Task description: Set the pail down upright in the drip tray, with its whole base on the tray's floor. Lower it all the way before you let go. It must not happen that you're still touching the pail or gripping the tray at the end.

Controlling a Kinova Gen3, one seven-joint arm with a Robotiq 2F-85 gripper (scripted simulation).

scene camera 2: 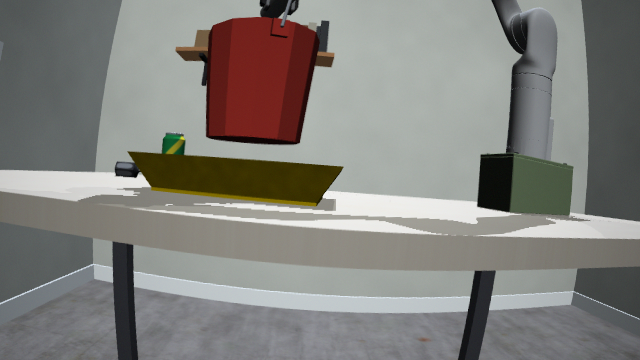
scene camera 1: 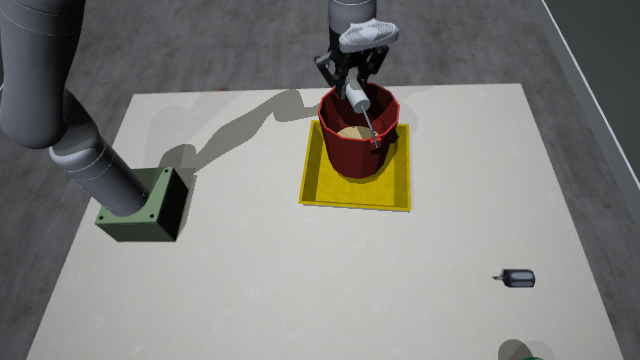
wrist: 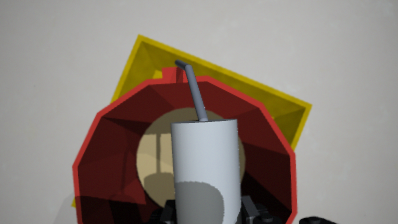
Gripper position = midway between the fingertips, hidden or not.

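Note:
Visible to me: my gripper (scene camera 1: pixel 351 94); a red pail (scene camera 2: pixel 258 78); a yellow drip tray (scene camera 2: pixel 255 180), (scene camera 1: pixel 389 187) and (wrist: pixel 148 57).

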